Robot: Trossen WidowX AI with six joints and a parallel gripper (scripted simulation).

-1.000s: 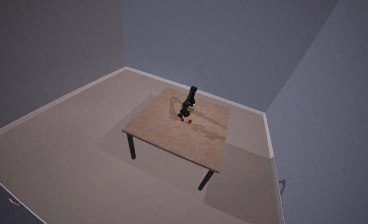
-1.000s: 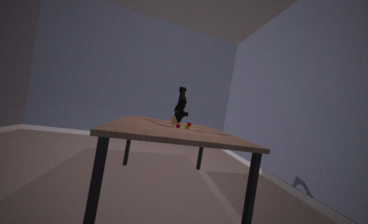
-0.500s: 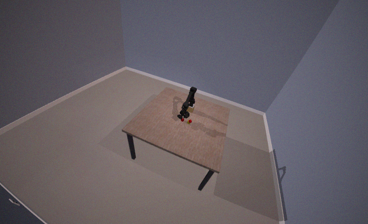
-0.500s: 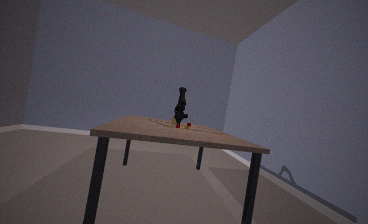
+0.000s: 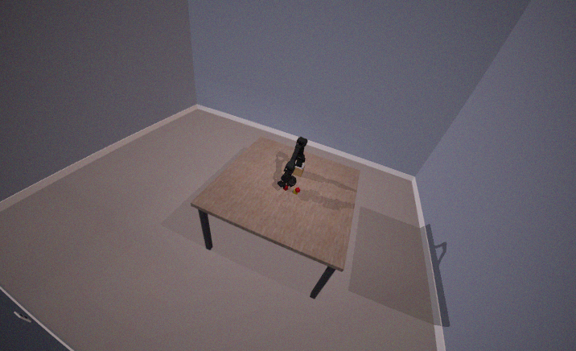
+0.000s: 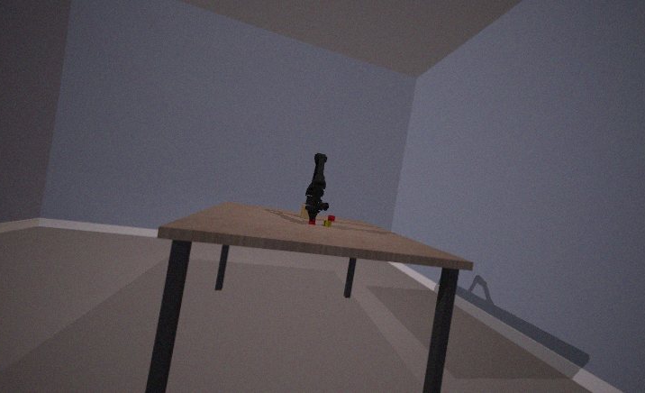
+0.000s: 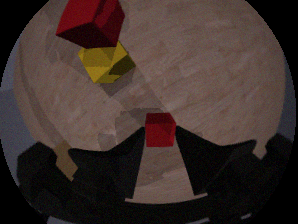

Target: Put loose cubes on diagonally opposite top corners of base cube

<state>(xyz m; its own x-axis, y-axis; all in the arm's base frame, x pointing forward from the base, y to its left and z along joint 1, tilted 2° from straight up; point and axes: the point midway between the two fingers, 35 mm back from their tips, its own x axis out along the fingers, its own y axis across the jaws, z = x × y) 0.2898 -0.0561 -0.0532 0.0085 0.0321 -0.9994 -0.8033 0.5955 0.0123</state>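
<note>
The yellow cube is 1 cm ahead of my gripper tip and 10 cm to the left of it. Round my gripper tip: red cube right at my gripper tip.
</note>
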